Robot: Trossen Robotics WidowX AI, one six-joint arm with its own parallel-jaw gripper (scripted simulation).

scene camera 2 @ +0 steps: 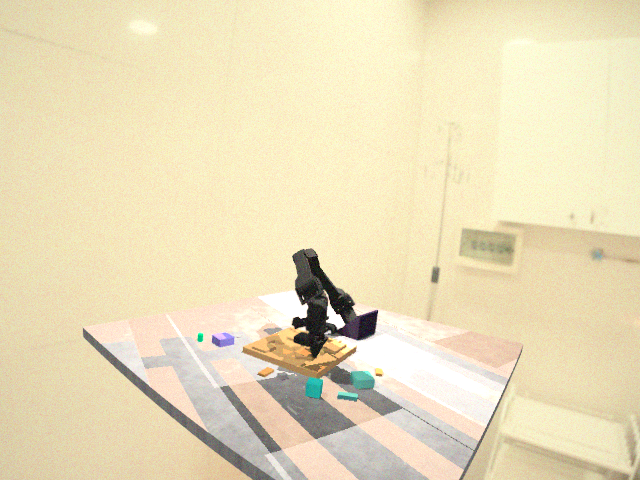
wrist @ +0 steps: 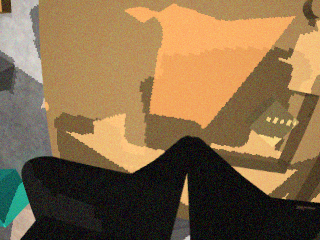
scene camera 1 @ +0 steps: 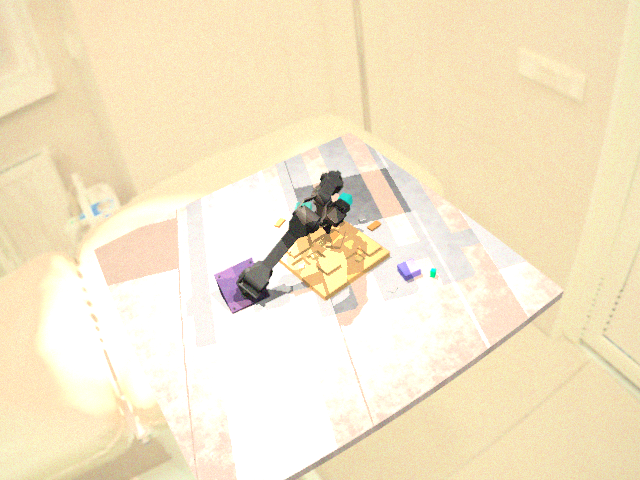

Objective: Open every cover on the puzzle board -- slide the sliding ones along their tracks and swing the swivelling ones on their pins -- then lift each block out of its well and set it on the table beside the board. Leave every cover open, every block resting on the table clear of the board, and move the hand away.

The same spot on a tan puzzle board: (wrist: 88, 124) is (scene camera 1: 340, 225).
